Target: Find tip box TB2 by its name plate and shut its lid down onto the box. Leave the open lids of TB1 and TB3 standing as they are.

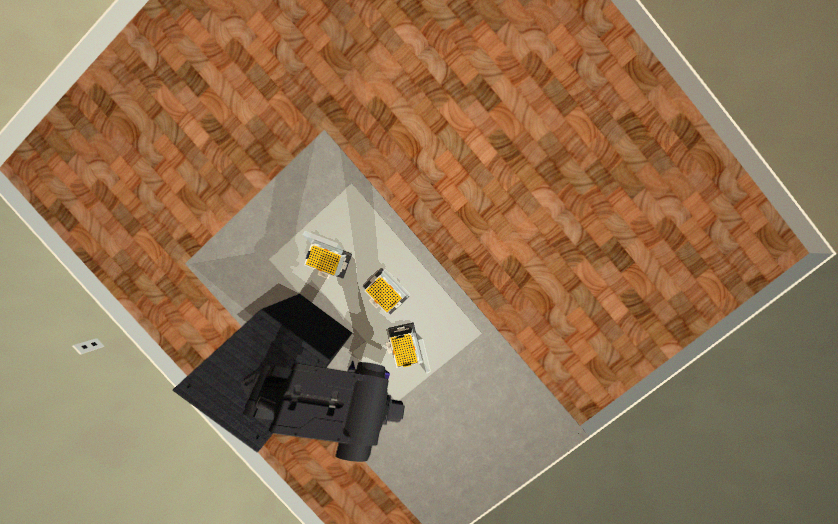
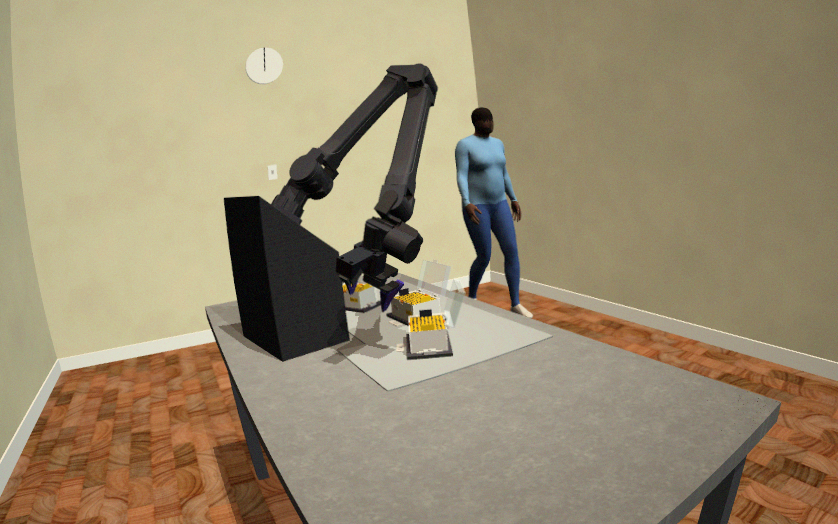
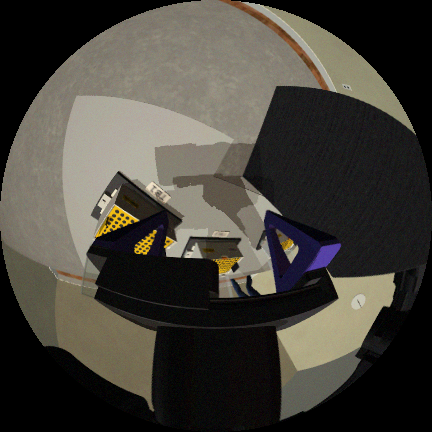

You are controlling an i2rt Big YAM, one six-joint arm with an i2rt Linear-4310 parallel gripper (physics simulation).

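Where they show: gripper, between the fingertips: (image 2: 367,302) (image 3: 215,215); arm's base, origin of its link: (image 2: 280,219).
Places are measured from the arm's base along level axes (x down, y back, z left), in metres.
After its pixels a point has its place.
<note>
TB1 (image 1: 404,350) (image 2: 429,342) {x 0.294, y -0.278, z -0.240 m} (image 3: 142,200) {x 0.313, y -0.250, z -0.181 m}, the yellow-racked box nearest the large bare end of the table, has a readable name plate (image 3: 159,191) {x 0.324, y -0.230, z -0.159 m}. A middle box (image 1: 383,293) {x 0.269, y -0.347, z 0.041 m} (image 2: 415,299) {x 0.268, y -0.345, z 0.029 m} (image 3: 212,250) and a far box (image 1: 322,260) {x 0.270, y -0.220, z 0.266 m} (image 2: 360,299) (image 3: 286,243) {x 0.269, y -0.216, z 0.273 m} stand beyond it. Their plates are too small to read, so I cannot tell which is TB2. The clear lids of TB1 (image 1: 423,354) {x 0.181, y -0.373, z -0.201 m} (image 2: 455,302) {x 0.204, y -0.338, z -0.260 m} and the middle box (image 1: 396,284) {x 0.181, y -0.424, z 0.051 m} (image 2: 435,274) {x 0.215, y -0.420, z 0.056 m} stand open, as does the far lid (image 1: 321,239) {x 0.183, y -0.292, z 0.312 m}. My gripper (image 1: 369,369) {x 0.206, y -0.171, z -0.134 m} (image 2: 368,300) {x 0.206, y -0.171, z -0.134 m} (image 3: 215,215) {x 0.206, y -0.171, z -0.134 m} is open and empty, above the boxes' base side.
The boxes stand on a pale mat (image 1: 444,327) {x 0.326, y -0.465, z -0.206 m} (image 2: 494,346) {x 0.326, y -0.425, z -0.275 m} (image 3: 115,135) {x 0.326, y -0.172, z -0.264 m} on the grey table (image 1: 494,420) {x 0.329, y -0.433, z -0.644 m} (image 2: 525,432) {x 0.329, y -0.284, z -0.652 m} (image 3: 150,50) {x 0.329, y -0.036, z -0.300 m}. The black base block (image 1: 308,321) {x 0.201, y -0.085, z 0.102 m} (image 2: 290,284) {x 0.146, y 0.002, z -0.086 m} (image 3: 325,175) {x 0.182, y -0.061, z -0.062 m} rises beside the mat. A person (image 2: 488,166) stands beyond the table.
</note>
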